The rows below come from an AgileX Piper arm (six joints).
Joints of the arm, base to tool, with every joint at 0 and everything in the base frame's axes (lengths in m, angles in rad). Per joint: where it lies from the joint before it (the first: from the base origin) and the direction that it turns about. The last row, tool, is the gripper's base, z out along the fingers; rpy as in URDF.
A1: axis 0 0 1 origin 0 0 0.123
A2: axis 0 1 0 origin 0 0 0
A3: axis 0 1 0 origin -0.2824 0 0.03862
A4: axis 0.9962 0 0.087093 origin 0.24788 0 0.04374
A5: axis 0 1 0 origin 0 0 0
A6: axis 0.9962 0 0.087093 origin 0.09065 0 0.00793
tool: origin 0 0 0 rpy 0 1.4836 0
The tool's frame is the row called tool.
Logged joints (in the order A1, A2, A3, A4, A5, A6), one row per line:
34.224, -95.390, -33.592, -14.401, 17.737, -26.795
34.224, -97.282, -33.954, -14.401, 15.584, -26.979
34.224, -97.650, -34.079, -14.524, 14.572, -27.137
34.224, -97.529, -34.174, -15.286, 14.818, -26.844
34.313, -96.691, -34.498, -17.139, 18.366, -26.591
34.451, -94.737, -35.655, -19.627, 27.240, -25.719
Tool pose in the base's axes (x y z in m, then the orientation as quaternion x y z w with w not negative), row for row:
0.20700, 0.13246, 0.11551, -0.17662, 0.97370, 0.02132, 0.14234
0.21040, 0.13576, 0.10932, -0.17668, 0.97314, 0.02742, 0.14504
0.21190, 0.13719, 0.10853, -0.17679, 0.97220, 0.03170, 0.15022
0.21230, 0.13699, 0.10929, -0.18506, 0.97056, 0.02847, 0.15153
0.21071, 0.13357, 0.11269, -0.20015, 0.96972, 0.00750, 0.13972
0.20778, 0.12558, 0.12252, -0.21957, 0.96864, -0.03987, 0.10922
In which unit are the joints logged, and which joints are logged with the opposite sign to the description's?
The joints are logged in degrees. Opposite sign: A2, A6.
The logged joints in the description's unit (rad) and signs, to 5 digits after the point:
0.59732, 1.66487, -0.58629, -0.25134, 0.30957, 0.46766
0.59732, 1.69789, -0.59261, -0.25134, 0.27199, 0.47087
0.59732, 1.70431, -0.59479, -0.25349, 0.25433, 0.47363
0.59732, 1.70220, -0.59645, -0.26679, 0.25862, 0.46852
0.59887, 1.68758, -0.60210, -0.29913, 0.32055, 0.46410
0.60128, 1.65347, -0.62230, -0.34256, 0.47543, 0.44888

